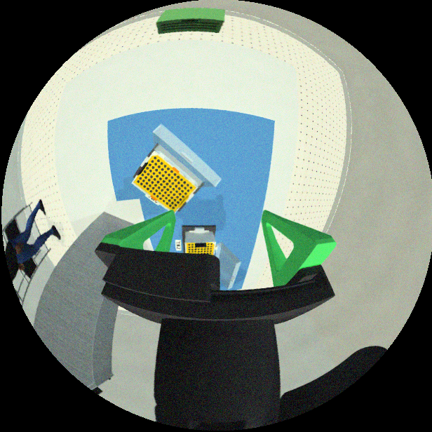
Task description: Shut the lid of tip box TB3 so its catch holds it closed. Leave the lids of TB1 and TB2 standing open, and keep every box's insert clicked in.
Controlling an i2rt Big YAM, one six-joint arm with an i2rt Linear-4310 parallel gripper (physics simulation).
Scene:
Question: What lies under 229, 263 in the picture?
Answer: A clear lid.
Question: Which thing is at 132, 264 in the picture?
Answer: The gripper.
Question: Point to a clear lid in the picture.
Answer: At 173, 150

